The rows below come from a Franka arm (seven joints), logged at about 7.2 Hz.
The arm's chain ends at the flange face. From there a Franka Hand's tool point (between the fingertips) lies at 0.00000 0.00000 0.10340 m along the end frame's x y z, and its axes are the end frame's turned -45 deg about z.
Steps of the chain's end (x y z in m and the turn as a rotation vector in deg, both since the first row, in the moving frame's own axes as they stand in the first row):
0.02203, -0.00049, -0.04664, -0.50, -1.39, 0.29
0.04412, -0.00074, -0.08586, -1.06, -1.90, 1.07
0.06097, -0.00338, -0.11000, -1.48, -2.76, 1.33
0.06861, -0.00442, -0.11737, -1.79, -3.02, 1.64
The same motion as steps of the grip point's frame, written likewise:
0.01352, 0.01409, -0.04667, 0.63, -1.34, 0.29
0.02795, 0.02957, -0.08593, 0.59, -2.09, 1.07
0.04011, 0.03903, -0.11015, 0.91, -3.00, 1.33
0.04553, 0.04373, -0.11756, 0.87, -3.40, 1.64

